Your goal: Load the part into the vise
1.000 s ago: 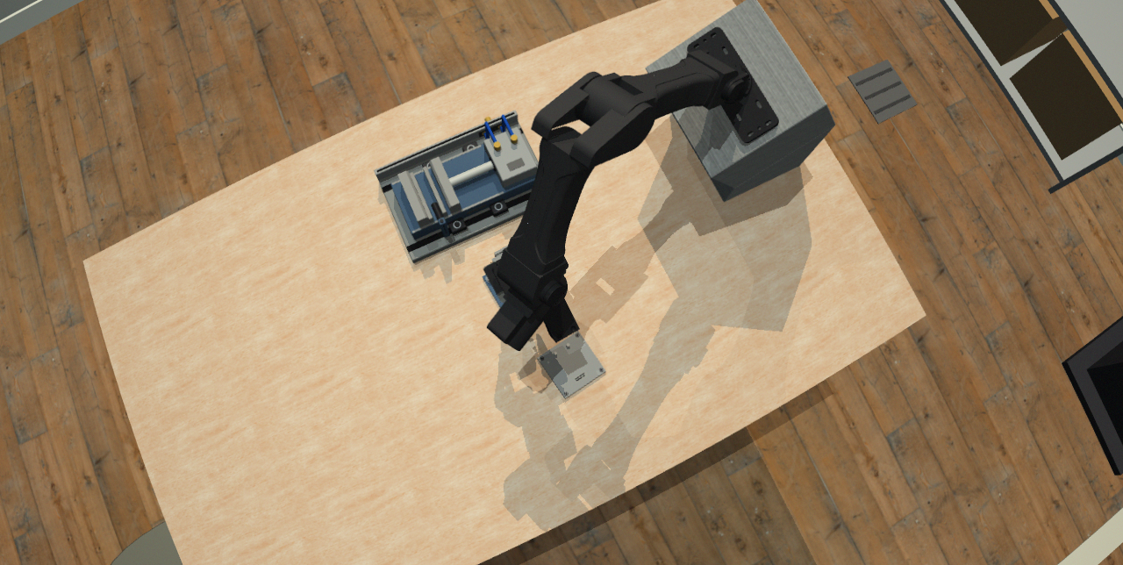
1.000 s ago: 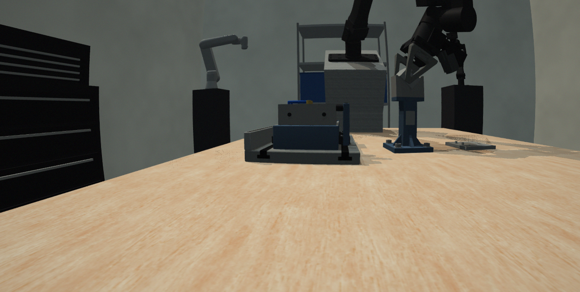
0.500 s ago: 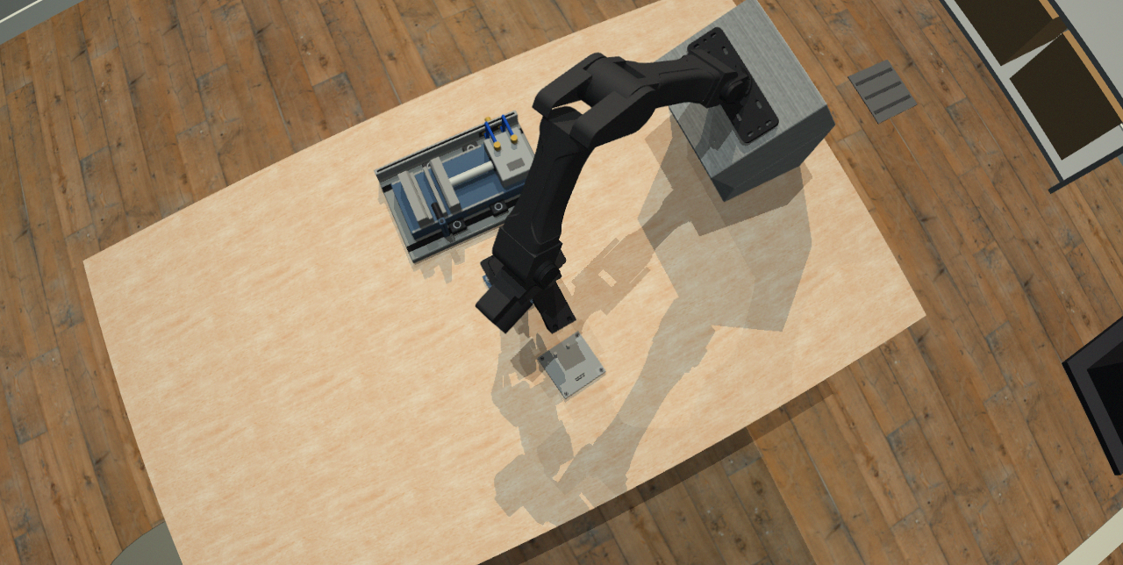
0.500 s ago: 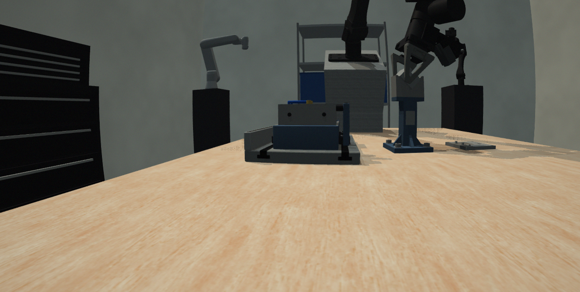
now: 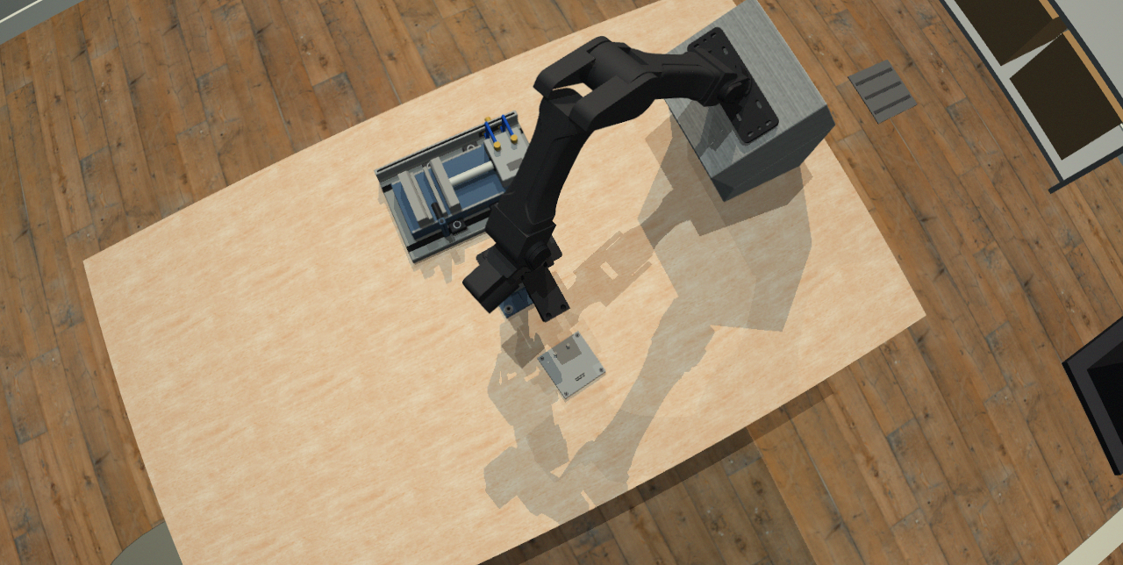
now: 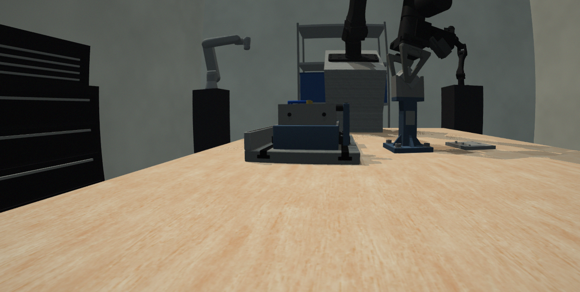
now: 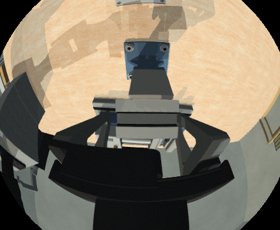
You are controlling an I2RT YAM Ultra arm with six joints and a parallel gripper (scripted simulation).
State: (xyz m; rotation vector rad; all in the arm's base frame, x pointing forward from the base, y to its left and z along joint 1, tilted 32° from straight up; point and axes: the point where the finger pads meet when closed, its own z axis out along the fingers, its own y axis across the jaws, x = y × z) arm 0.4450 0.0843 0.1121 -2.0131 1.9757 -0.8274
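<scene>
My hand is 10 mm to the right of the part and 10 mm below it. Round my hand: work stop rod (90 mm ahead, 150 mm to the right, 60 mm below); then air cylinder (80 mm behind, 200 mm to the right, 70 mm below); then vise (20 mm ahead, 200 mm to the right, 110 mm below).
</scene>
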